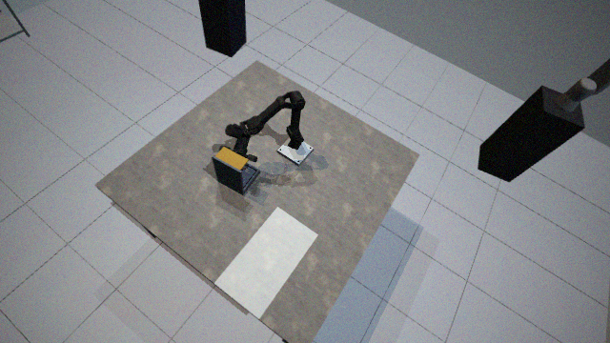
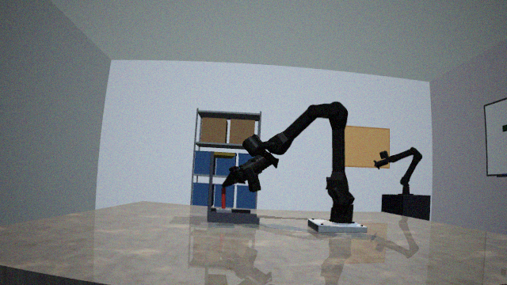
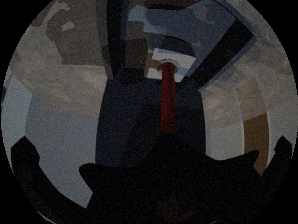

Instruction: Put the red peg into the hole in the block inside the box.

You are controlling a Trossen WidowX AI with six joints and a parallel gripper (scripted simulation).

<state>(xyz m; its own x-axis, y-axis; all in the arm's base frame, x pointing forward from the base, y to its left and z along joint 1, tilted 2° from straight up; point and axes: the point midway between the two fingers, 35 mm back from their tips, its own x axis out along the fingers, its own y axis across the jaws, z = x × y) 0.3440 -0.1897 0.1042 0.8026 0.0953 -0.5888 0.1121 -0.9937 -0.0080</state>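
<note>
The red peg is 1 cm behind my gripper tip and 4 cm below it. From my gripper tip the other things lie so: orange roof 11 cm above.
</note>
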